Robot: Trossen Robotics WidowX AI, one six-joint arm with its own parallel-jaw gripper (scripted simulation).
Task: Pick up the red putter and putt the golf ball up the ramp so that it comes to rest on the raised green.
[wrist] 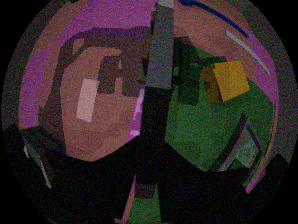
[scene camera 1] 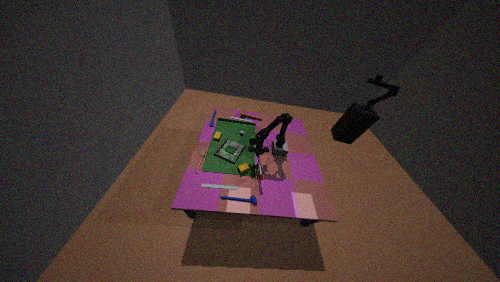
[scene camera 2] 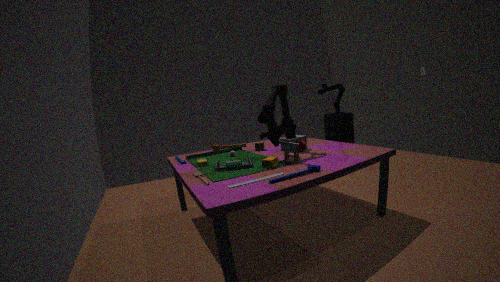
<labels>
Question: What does my gripper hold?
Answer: A red putter.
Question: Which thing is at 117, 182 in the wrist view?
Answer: My gripper.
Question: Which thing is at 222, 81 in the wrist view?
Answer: A yellow block.
</labels>
